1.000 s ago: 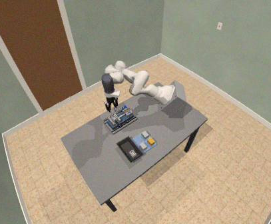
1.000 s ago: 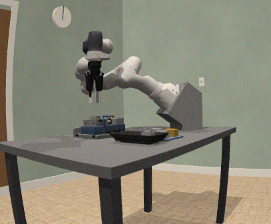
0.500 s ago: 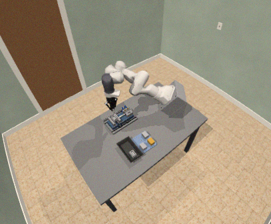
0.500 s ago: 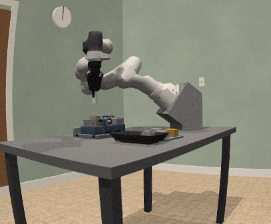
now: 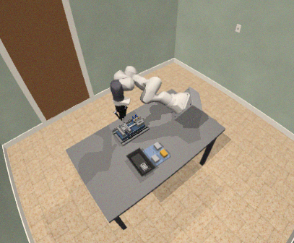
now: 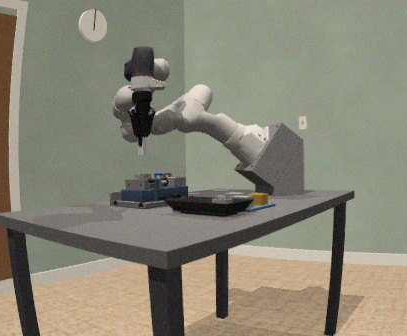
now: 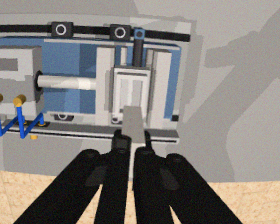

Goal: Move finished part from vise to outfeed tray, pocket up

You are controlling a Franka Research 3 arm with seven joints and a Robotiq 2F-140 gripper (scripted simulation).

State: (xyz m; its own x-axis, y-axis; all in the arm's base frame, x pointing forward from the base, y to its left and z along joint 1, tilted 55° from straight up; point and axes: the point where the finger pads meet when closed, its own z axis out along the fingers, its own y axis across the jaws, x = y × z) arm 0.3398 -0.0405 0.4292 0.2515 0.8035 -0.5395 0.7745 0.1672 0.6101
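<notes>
Now: the screw rod 80 mm behind my hand, 30 mm to the left of it and 140 mm below it. The rest, counted from my hand: brass block 10 mm behind, 420 mm to the left, 190 mm below; then white block 70 mm ahead, 380 mm to the left, 190 mm below; then blue vise 60 mm behind, 20 mm to the left, 180 mm below.
</notes>
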